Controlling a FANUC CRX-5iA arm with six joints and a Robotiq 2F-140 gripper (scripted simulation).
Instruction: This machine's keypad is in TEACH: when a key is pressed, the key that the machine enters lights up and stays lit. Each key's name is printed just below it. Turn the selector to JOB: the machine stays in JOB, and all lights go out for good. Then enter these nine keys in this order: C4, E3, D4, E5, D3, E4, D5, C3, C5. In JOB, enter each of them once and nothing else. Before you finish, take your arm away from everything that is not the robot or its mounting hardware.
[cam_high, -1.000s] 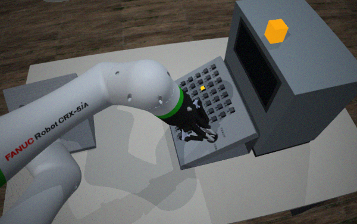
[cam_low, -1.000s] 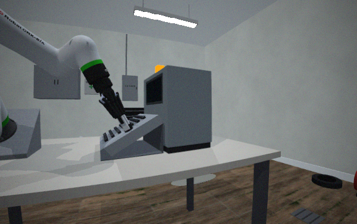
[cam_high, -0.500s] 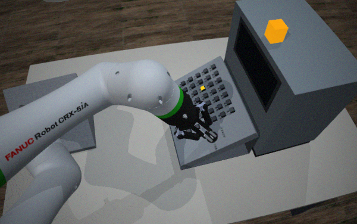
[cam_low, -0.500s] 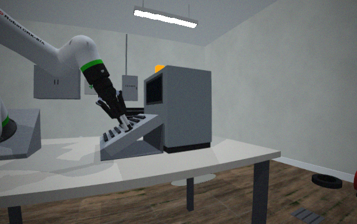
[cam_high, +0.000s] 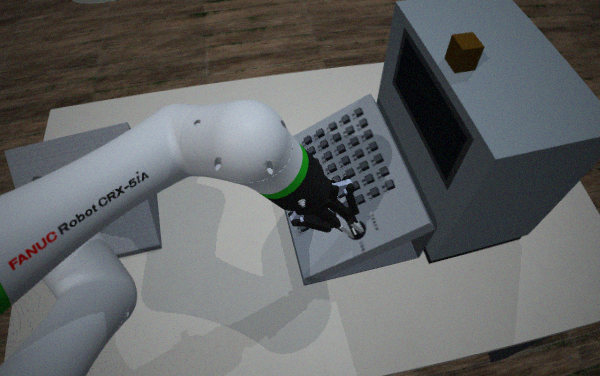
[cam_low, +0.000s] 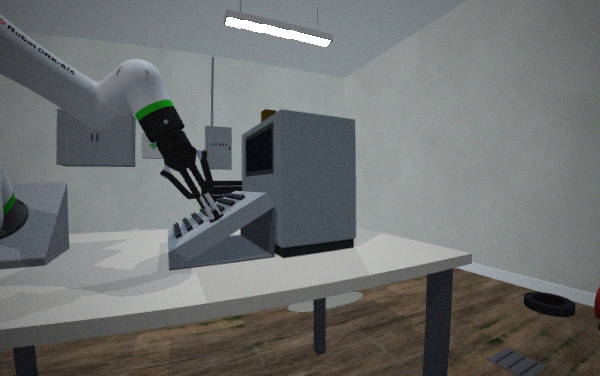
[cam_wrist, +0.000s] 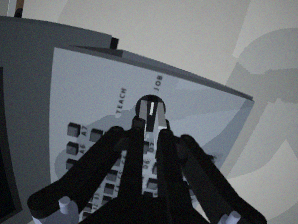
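The selector knob lies 1 cm ahead of my hand and 2 cm below it. The rest, counted from my hand: grey keypad (2 cm ahead, 12 cm to the left, 7 cm below).
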